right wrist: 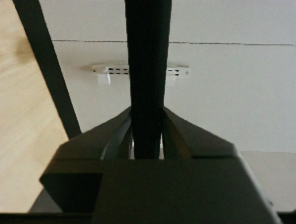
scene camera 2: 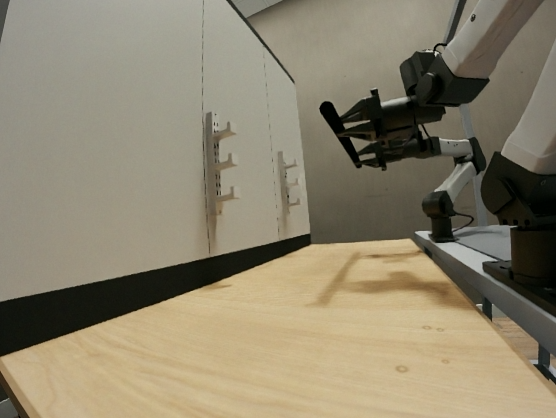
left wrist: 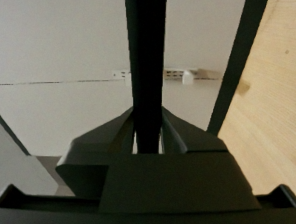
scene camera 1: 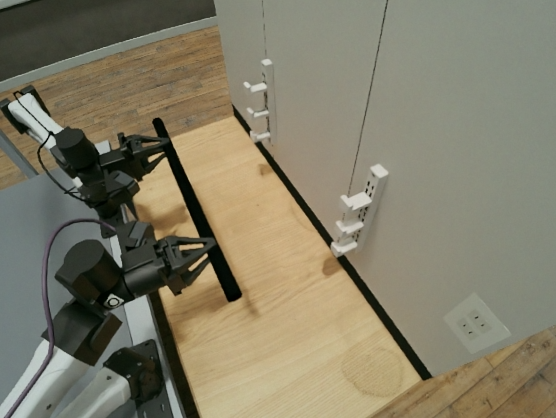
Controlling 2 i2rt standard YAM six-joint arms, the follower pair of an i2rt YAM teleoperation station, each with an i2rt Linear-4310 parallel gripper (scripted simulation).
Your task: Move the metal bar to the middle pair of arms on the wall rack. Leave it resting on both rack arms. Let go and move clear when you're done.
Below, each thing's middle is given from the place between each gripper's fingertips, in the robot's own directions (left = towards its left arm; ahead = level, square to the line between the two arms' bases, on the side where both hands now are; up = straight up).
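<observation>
My left hand is now 150 mm to the left of the black metal bar [scene camera 1: 199, 219].
My right gripper [scene camera 1: 216, 244] is at present 15 cm to the right of the bar.
</observation>
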